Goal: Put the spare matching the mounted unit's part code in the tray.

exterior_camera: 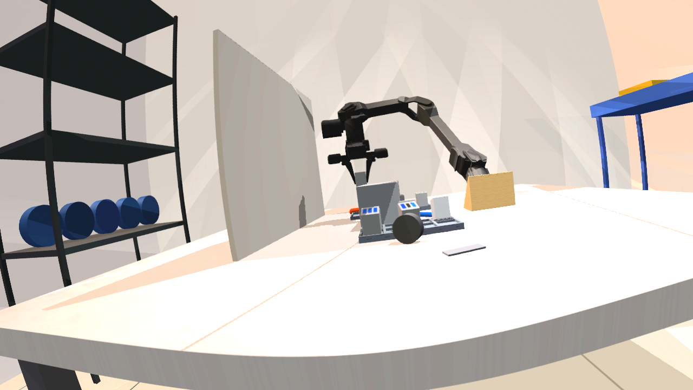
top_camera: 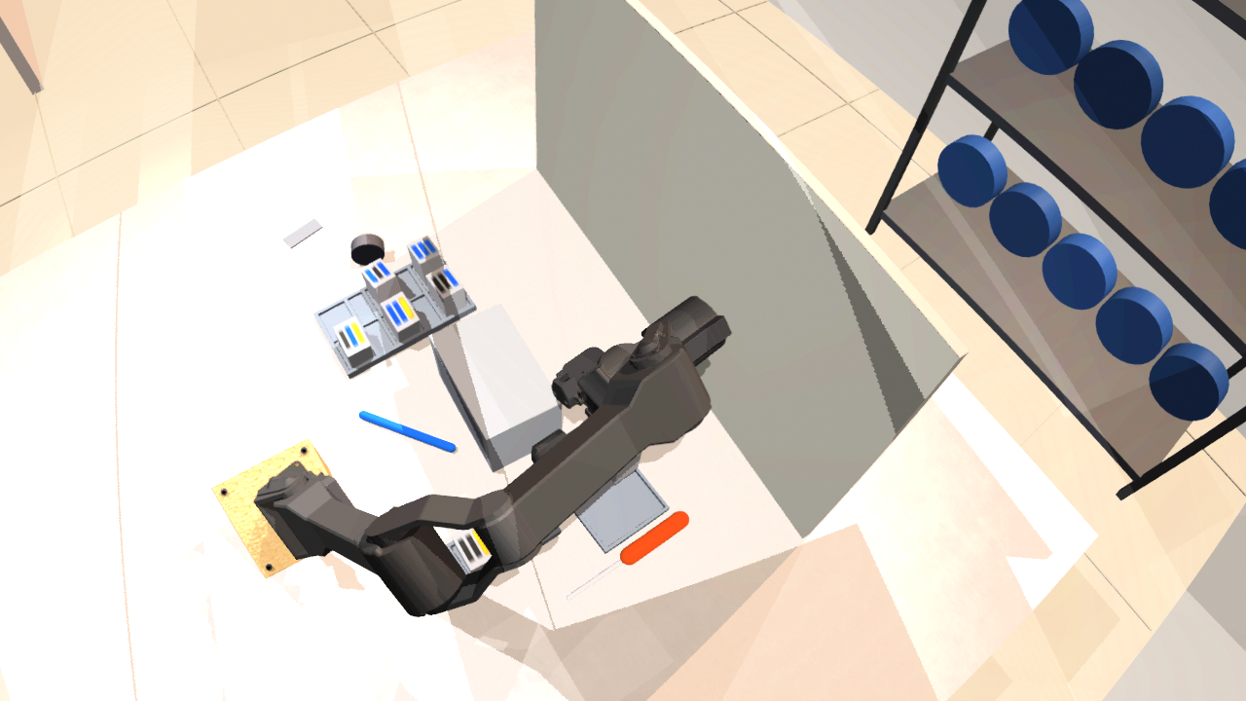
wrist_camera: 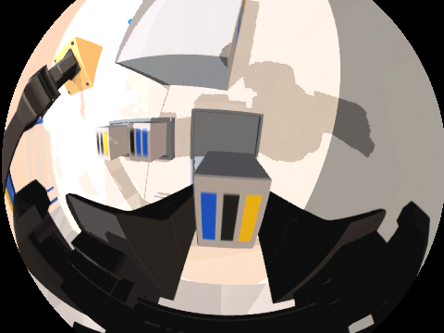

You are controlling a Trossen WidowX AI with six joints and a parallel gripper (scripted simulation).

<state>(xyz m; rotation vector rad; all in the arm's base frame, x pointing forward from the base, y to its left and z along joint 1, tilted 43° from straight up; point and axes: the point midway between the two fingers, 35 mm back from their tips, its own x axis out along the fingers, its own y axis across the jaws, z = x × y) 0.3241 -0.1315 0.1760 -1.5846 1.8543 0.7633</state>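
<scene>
Now: the shallow tray 10 mm behind my gripper tip and 100 mm below it. Round my gripper tip: grey panel 210 mm ahead, 140 mm to the left, 120 mm above; then grey box 30 mm behind, 190 mm to the left, 50 mm below; then grey spare 20 mm above.
</scene>
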